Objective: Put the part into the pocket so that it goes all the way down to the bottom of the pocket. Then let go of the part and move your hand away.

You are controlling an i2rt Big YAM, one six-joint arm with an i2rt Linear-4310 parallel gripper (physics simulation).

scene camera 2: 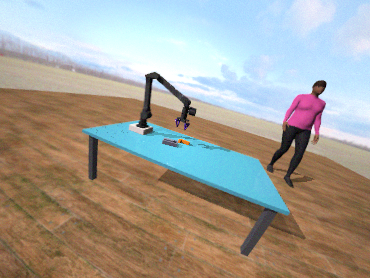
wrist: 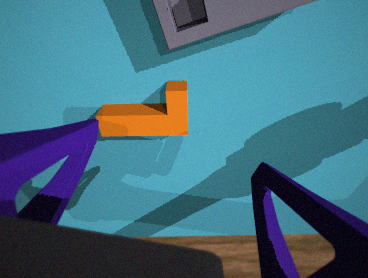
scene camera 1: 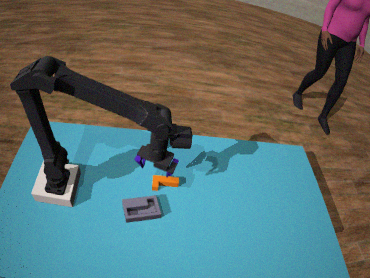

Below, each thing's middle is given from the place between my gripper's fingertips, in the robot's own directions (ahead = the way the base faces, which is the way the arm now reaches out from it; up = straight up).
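Positions relative to my hand: grey pocket block (scene camera 1: 142, 208), 14 cm below, 9 cm to the right, 4 cm behind; orange L-shaped part (wrist: 156, 119), 14 cm below, 5 cm to the left, 5 cm ahead.
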